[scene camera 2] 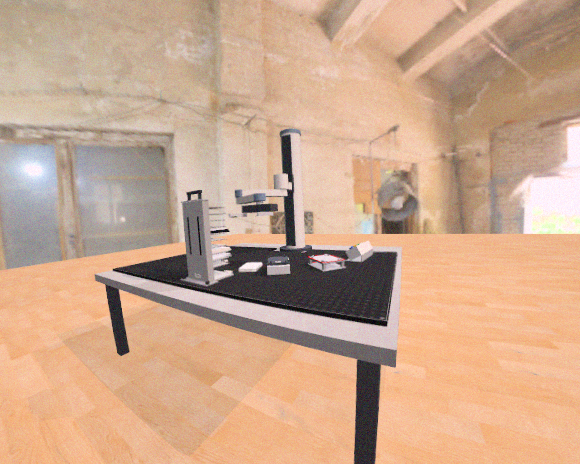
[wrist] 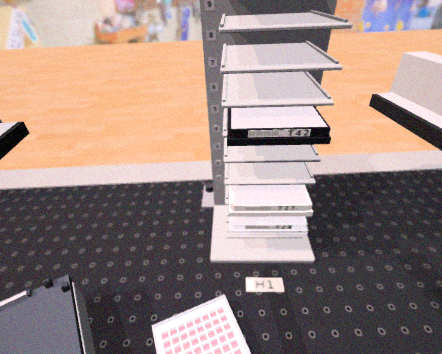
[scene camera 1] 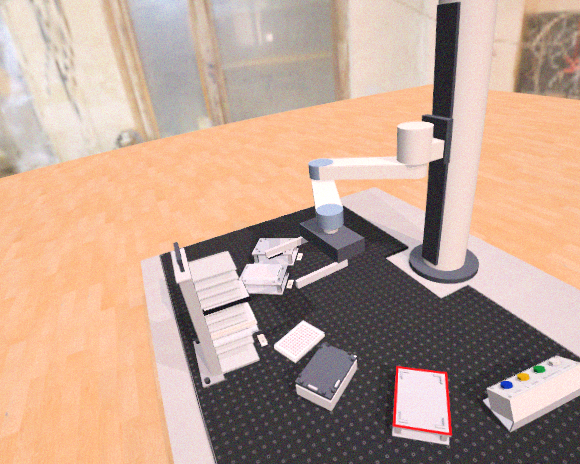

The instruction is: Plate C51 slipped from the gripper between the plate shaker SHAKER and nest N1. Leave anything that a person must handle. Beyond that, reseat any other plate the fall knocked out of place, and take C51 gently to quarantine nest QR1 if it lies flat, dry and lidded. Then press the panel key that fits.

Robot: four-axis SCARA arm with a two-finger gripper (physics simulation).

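Frame: origin at the arm's base, x ahead, y right, z down, level; metres.
Seen in the pictures: gripper, fingertip midpoint: [scene camera 2: 243,214] [wrist: 204,92] [scene camera 1: 280,268]; arm's base at its link origin: [scene camera 2: 295,249] [scene camera 1: 442,263].
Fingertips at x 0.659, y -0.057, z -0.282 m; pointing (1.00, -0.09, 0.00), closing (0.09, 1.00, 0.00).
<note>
Pixels of each thing's top centre, then the offset from my fingertips to it. "pt": a spot on its surface instead.
- white plate with pink wells, top centre: [scene camera 1: 299,338] [scene camera 2: 251,265] dx -0.019, dy -0.014, dz +0.253 m
- dark-topped shaker at a spot on its surface: [wrist: 40,320] pt dx +0.017, dy -0.174, dz +0.214 m
- Black-edged T42 at its top centre: [wrist: 269,101] [scene camera 1: 223,294] dx +0.149, dy +0.057, dz +0.060 m
- T24 at its top centre: [wrist: 262,188] [scene camera 1: 232,325] dx +0.149, dy +0.057, dz +0.172 m
- red-bordered nest at its top centre: [scene camera 1: 421,396] [scene camera 2: 325,256] dx -0.172, dy -0.353, dz +0.223 m
- label H1 at a spot on its surface: [wrist: 264,285] pt dx +0.072, dy +0.053, dz +0.267 m
- key panel at its top centre: [scene camera 1: 541,375] [scene camera 2: 359,242] dx -0.411, dy -0.475, dz +0.185 m
A white plate with pink wells [scene camera 1: 299,341] [scene camera 2: 250,267] [wrist: 200,332] lies flat on the mat between the dark-topped shaker [scene camera 1: 327,370] [scene camera 2: 278,267] [wrist: 40,320] and the shelf rack [scene camera 1: 200,320] [scene camera 2: 197,240] [wrist: 212,150]. I cannot read a label on it or tell whether it has a lid. Black-edged T42 [wrist: 280,120] sits on a middle shelf; white T27 [wrist: 270,195] and T24 [wrist: 267,227] sit lower. A red-bordered nest [scene camera 1: 422,430] stands right of the shaker. My gripper [scene camera 1: 283,270] [wrist: 204,92] is open and empty, raised above the mat, facing the rack.
Two white nest-like units [scene camera 1: 265,275] [scene camera 1: 275,248] stand beyond the rack, near my fingers in scene view 1. The label H1 [wrist: 264,285] lies before the rack. The key panel [scene camera 1: 540,392] at the right has blue, yellow, green and white keys.
</note>
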